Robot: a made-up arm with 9 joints. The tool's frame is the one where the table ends. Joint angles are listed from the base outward.
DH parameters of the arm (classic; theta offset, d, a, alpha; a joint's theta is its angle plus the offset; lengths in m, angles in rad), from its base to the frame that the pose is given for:
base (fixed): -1.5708 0.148 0 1.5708
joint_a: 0 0.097 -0.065 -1.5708
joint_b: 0 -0.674 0.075 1.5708
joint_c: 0 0.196 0.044 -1.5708
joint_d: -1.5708 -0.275 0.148 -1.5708
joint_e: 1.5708 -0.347 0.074 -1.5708
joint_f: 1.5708 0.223 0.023 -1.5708
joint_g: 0 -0.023 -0.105 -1.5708
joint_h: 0 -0.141 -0.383 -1.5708
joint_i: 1.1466 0 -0.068 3.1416
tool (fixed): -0.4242 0.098 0 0
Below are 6 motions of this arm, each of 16 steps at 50 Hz.
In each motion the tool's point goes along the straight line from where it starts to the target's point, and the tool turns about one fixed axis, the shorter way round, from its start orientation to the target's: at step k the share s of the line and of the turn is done. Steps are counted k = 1, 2, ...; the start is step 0. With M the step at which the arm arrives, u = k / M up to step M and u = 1 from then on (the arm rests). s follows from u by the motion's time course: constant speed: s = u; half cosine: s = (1 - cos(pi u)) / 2; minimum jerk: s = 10 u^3 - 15 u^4 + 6 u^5.
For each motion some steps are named. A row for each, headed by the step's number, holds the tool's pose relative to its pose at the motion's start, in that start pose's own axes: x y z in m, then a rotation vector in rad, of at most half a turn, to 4 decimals.
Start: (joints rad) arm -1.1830 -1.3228 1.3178 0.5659 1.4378 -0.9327 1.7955 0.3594 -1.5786
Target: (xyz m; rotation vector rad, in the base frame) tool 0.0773 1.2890 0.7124 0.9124 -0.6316 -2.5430
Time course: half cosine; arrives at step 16
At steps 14, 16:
14: -0.0072 0.3004 0.3047 -0.2255 0.3196 0.0448
16: -0.0075 0.3122 0.3168 -0.2344 0.3323 0.0465

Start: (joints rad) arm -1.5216 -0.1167 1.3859 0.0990 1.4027 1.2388 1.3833 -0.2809 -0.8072
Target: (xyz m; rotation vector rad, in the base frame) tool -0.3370 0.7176 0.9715 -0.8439 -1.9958 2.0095
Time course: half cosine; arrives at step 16
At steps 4, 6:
4: -0.0001 -0.0375 0.0461 -0.0188 0.0709 -0.0103
6: -0.0003 -0.0791 0.0973 -0.0395 0.1494 -0.0217

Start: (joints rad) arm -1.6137 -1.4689 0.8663 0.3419 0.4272 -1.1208 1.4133 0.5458 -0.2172
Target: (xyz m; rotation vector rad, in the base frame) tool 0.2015 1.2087 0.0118 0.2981 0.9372 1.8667
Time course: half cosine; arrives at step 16
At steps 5, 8, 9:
5: 0.0238 -0.0132 -0.0585 0.0766 0.0107 0.0300
8: 0.0536 -0.0298 -0.1317 0.1724 0.0242 0.0675
9: 0.0640 -0.0356 -0.1574 0.2060 0.0289 0.0806

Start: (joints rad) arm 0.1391 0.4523 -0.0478 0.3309 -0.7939 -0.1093 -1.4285 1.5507 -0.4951
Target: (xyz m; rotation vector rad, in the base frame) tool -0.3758 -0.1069 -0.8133 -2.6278 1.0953 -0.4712
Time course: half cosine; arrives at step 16
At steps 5, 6, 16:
5: 0.0413 0.0463 -0.0264 -0.0619 0.0777 -0.0881
6: 0.0573 0.0643 -0.0367 -0.0860 0.1079 -0.1224
16: 0.1858 0.2083 -0.1188 -0.2786 0.3495 -0.3965

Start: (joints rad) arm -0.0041 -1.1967 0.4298 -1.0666 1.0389 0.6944 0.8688 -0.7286 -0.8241
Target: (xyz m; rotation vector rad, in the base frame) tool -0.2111 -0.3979 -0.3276 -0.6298 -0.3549 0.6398
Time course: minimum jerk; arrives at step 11
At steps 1, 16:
1: 0.0004 0.0001 -0.0004 0.0007 -0.0013 0.0011
16: 0.0678 0.0197 -0.0599 0.1144 -0.2016 0.1747

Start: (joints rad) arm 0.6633 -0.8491 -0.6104 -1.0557 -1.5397 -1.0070 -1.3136 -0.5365 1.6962
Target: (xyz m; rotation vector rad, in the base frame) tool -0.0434 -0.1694 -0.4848 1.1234 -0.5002 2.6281
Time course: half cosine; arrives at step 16
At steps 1, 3, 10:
1: 0.0002 -0.0011 0.0001 0.0025 -0.0037 0.0021
3: 0.0015 -0.0097 0.0006 0.0223 -0.0324 0.0185
10: 0.0125 -0.0798 0.0046 0.1826 -0.2656 0.1515

